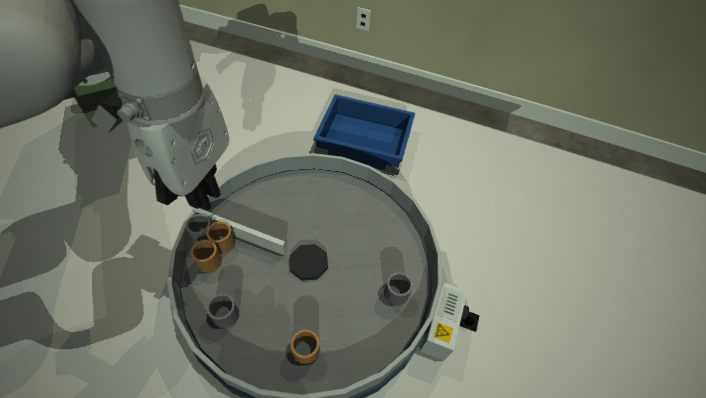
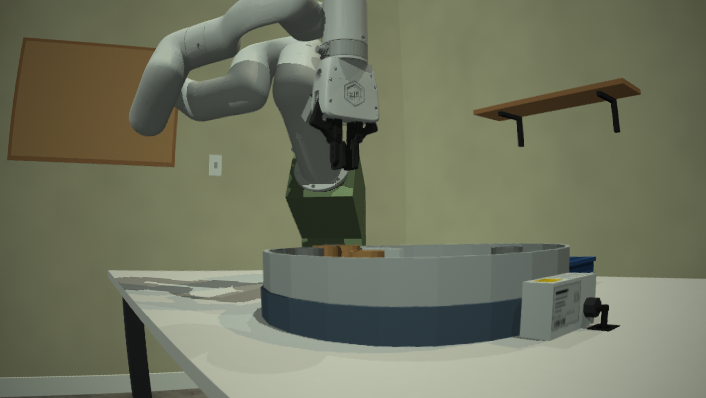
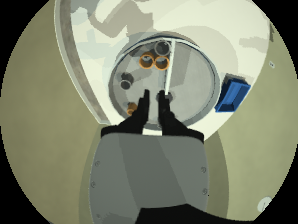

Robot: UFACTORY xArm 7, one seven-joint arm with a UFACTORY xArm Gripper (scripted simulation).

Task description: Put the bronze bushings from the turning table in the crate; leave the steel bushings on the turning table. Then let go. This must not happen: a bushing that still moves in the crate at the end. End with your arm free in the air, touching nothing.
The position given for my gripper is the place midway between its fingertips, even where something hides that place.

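You'd see my gripper (image 1: 205, 199) (image 2: 344, 169) (image 3: 154, 96) here, and there's a steel bushing (image 1: 220, 300) as well. I can see a turning table (image 2: 423, 295) (image 3: 192, 90), and also a blue crate (image 1: 354, 124) (image 3: 234, 97).
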